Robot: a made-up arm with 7 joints.
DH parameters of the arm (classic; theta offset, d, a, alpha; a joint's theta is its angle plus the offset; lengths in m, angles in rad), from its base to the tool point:
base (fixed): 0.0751 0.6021 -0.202 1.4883
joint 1: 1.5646 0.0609 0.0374 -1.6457
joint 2: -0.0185 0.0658 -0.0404 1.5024
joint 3: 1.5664 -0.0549 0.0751 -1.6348
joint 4: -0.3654 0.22 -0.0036 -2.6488
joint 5: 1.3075 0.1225 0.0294 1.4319
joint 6: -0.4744 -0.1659 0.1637 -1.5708
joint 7: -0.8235 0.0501 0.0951 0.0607
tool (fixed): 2.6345 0.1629 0 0
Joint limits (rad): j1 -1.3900..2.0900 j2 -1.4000..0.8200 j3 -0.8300..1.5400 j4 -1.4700..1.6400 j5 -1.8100..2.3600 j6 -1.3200..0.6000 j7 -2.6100..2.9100
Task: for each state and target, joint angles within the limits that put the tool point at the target. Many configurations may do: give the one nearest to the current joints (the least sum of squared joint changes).
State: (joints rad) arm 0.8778 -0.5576 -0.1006 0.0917 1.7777 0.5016 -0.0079
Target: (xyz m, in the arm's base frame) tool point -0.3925 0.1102 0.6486
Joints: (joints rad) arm 1.5022 -0.2880 0.1484 0.0878 1.1927 0.5964 -0.4125
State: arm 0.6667 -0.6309 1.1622 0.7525 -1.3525 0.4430 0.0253
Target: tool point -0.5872 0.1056 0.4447
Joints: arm 0.6449 -0.8842 0.5475 0.6110 -1.3514 0.4583 0.2966
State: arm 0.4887 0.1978 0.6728 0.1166 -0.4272 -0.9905 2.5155
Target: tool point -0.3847 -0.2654 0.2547
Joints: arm 0.4228 0.0761 0.4728 0.6088 -1.0312 -0.8738 2.3782
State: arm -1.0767 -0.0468 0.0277 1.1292 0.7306 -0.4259 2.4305
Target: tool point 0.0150 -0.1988 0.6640
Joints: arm -0.8256 0.4198 0.5509 0.9423 0.7147 0.0094 2.4062
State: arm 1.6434 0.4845 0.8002 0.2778 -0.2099 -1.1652 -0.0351
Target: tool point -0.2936 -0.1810 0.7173
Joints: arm 1.6122 0.5575 0.9439 -0.2766 0.3119 -0.8383 -0.1826
